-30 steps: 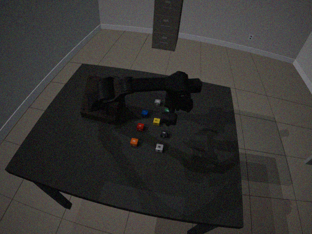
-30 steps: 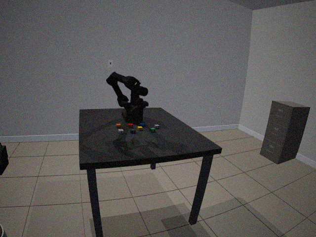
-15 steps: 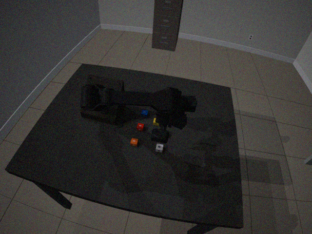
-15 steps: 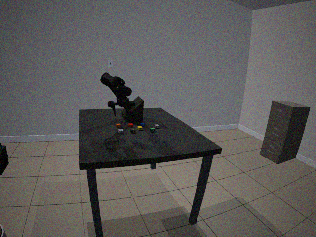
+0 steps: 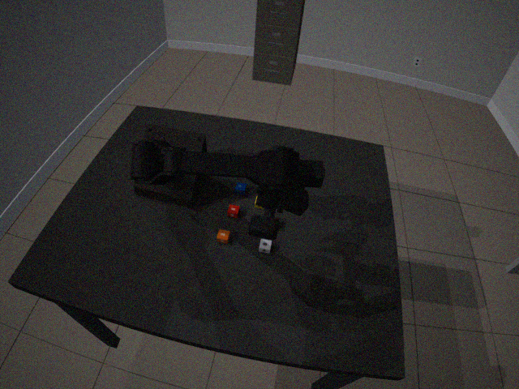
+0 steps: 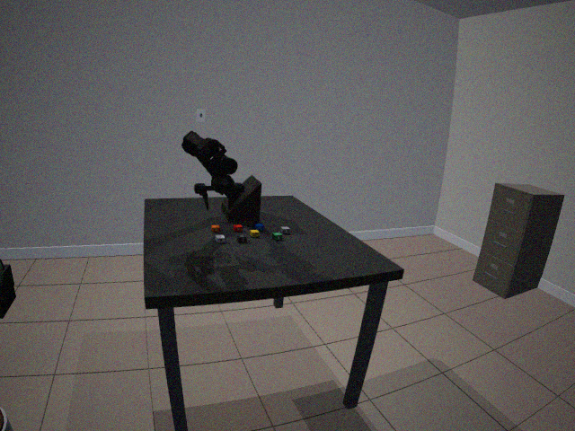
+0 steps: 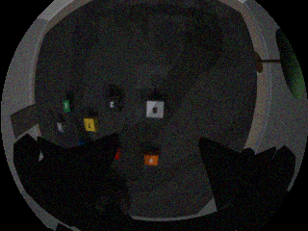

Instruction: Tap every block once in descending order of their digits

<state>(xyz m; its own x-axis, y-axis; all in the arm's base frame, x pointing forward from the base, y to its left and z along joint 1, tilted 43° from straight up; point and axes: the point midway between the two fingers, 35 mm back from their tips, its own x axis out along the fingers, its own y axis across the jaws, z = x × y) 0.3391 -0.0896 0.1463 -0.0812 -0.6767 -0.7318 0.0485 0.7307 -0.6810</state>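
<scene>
My gripper tip is 250 mm to the right of the green block, 120 mm above it and 20 mm short of it. Also, from my gripper tip: black block (120 mm below, 90 mm to the left, 20 mm ahead); orange block (120 mm below, 120 mm behind, 20 mm to the left); white block (120 mm below, 10 mm to the left).
</scene>
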